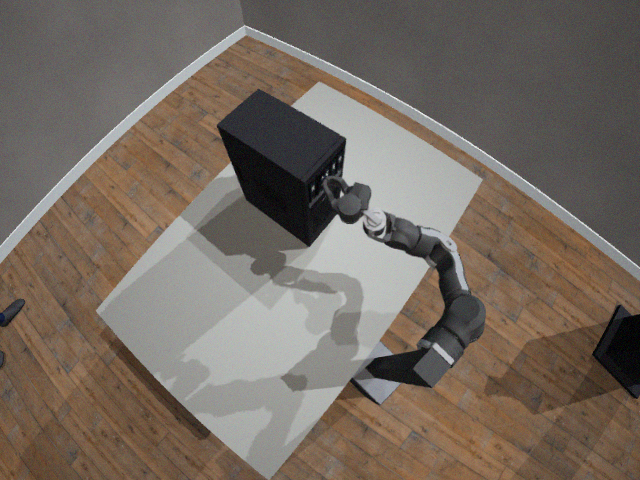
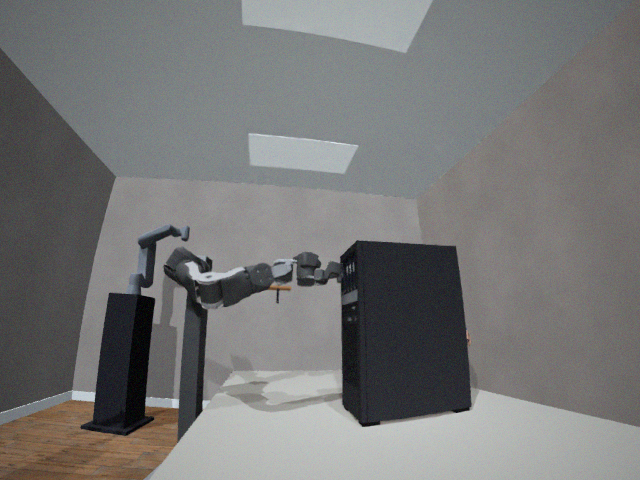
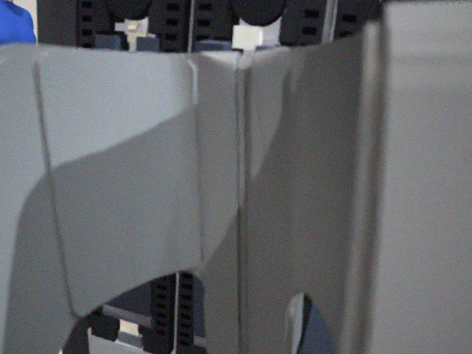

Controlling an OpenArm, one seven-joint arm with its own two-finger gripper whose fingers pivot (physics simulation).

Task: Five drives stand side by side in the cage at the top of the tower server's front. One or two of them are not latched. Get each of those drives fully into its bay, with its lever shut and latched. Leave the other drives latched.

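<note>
The black tower server (image 1: 279,134) (image 2: 413,330) stands upright, its drive cage facing my arm. My gripper (image 1: 326,180) (image 2: 340,272) (image 3: 265,212) is shut with no drive between its fingers. Its fingertips are at the cage front, over the upper end of the second drive from the left (image 3: 215,46). That drive's blue lever end shows close under its pale catch (image 3: 247,37); the fingers hide most of the rest, so I cannot tell if it is latched. The leftmost drive (image 3: 107,42) shows its lever top at its catch (image 3: 132,30). The fingers hide much of the other drives.
The tower stands on a pale table (image 1: 232,330) (image 2: 310,444). A second, grey arm (image 2: 147,258) stands on a black pedestal (image 2: 121,361) behind mine. A person in blue (image 3: 15,22) shows past the tower's left side, and a hand (image 2: 467,336) shows behind the tower.
</note>
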